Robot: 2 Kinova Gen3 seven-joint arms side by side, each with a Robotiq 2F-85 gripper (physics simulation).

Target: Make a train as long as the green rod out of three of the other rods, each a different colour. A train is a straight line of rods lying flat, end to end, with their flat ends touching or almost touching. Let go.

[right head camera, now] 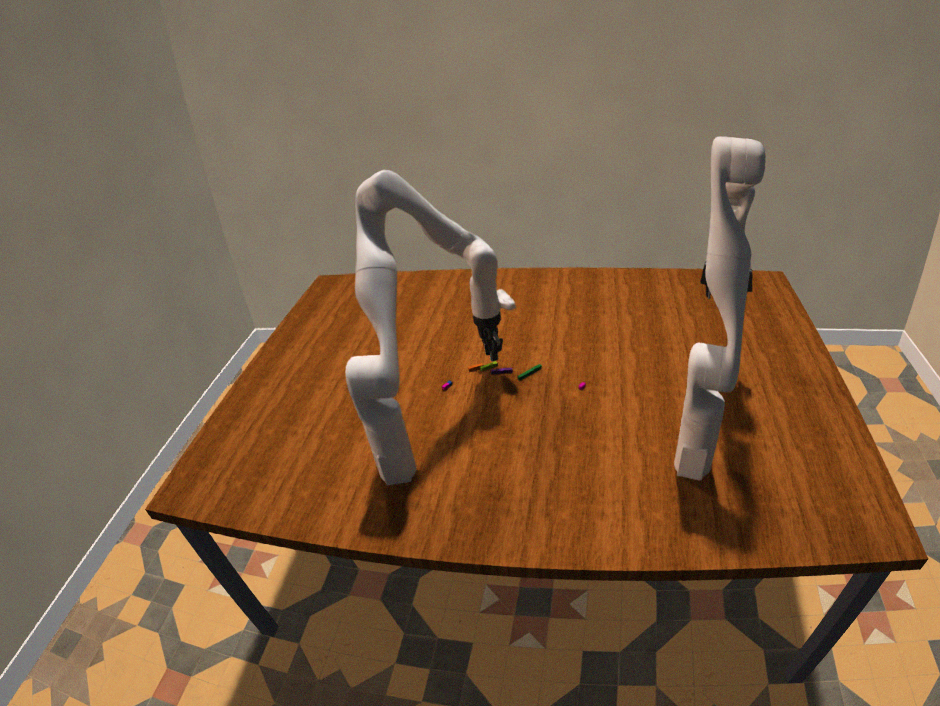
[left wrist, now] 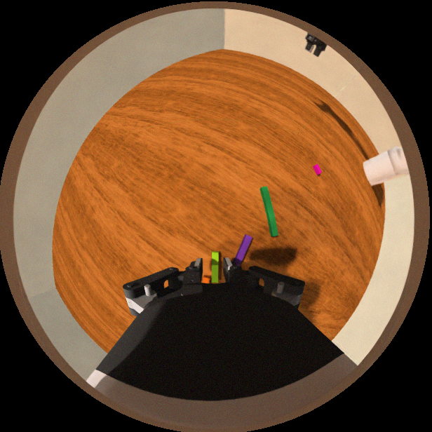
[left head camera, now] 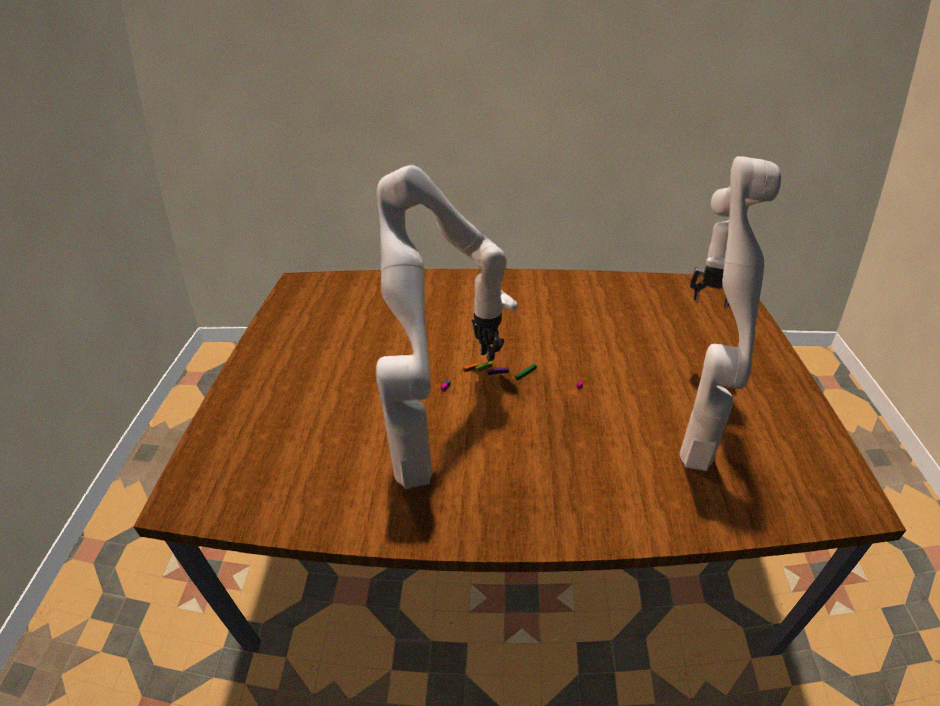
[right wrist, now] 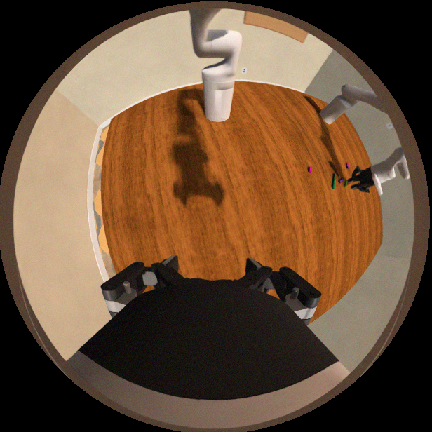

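Where they show: left gripper, fingertip midpoint: (right head camera: 491,357) (left head camera: 487,357); right gripper, fingertip midpoint: (left head camera: 710,304); left arm's base, origin of the base link: (right head camera: 397,470) (left head camera: 413,472); right arm's base, origin of the base link: (right head camera: 692,464) (left head camera: 696,456).
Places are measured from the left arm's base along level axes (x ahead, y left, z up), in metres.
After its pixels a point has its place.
Observation:
My left gripper (left head camera: 491,356) @[x 0.351, y -0.295, z 0.031 m] (right head camera: 493,357) @[x 0.351, y -0.295, z 0.031 m] (left wrist: 212,264) is open, its fingers either side of a lime rod (left head camera: 484,366) @[x 0.340, y -0.283, z 0.008 m] (right head camera: 488,367) @[x 0.340, y -0.281, z 0.005 m] (left wrist: 215,272); contact is unclear. An orange rod (left head camera: 468,368) @[x 0.345, y -0.237, z 0.007 m] (right head camera: 474,367) @[x 0.348, y -0.242, z 0.008 m] (left wrist: 206,281) lies at the lime rod's left end, seemingly offset sideways, partly hidden in the left wrist view. A purple rod (left head camera: 498,371) @[x 0.307, y -0.315, z 0.006 m] (right head camera: 502,370) @[x 0.308, y -0.316, z 0.009 m] (left wrist: 244,248) lies to the right, angled to the lime one. The longer green rod (left head camera: 525,371) @[x 0.278, y -0.386, z 0.010 m] (right head camera: 529,371) @[x 0.278, y -0.388, z 0.010 m] (left wrist: 269,212) (right wrist: 334,181) lies apart at its right. My right gripper (left head camera: 712,300) @[x 0.181, y -0.943, z 0.193 m] (right wrist: 211,265) is open, empty and high over the table.
A small magenta piece (left head camera: 579,384) @[x 0.174, y -0.508, z 0.010 m] (right head camera: 582,386) @[x 0.171, y -0.511, z 0.008 m] (left wrist: 317,169) (right wrist: 310,169) lies right of the green rod. Another magenta piece (left head camera: 444,386) @[x 0.284, y -0.151, z 0.009 m] (right head camera: 446,386) @[x 0.285, y -0.153, z 0.007 m] (right wrist: 347,165) lies at the left, with a blue piece (left head camera: 448,383) @[x 0.295, y -0.165, z 0.008 m] (right head camera: 449,382) @[x 0.297, y -0.163, z 0.010 m] at its far end, near the left arm's base.

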